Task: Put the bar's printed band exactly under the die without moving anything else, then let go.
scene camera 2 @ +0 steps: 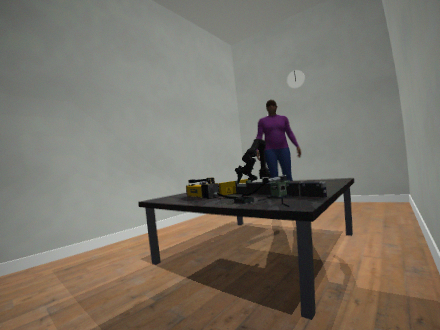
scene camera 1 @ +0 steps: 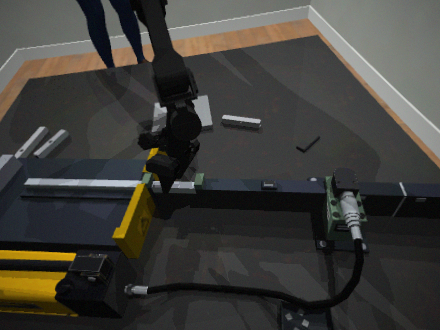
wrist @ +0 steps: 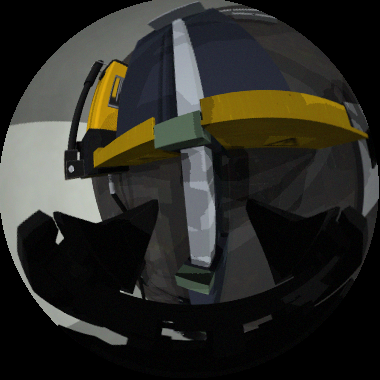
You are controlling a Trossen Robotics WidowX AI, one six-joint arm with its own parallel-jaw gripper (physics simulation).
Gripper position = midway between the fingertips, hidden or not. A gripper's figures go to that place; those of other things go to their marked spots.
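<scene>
There's a bar (scene camera 1: 30,183) that's 0.87 m from the lens, and my gripper (scene camera 1: 172,185) is 0.70 m from the lens. The marked spots on the bar and a black cable (scene camera 1: 294,306) are 0.68 m apart. The black cable is 0.60 m from the lens, so of the things named here, the black cable is the nearest to the lens.
</scene>
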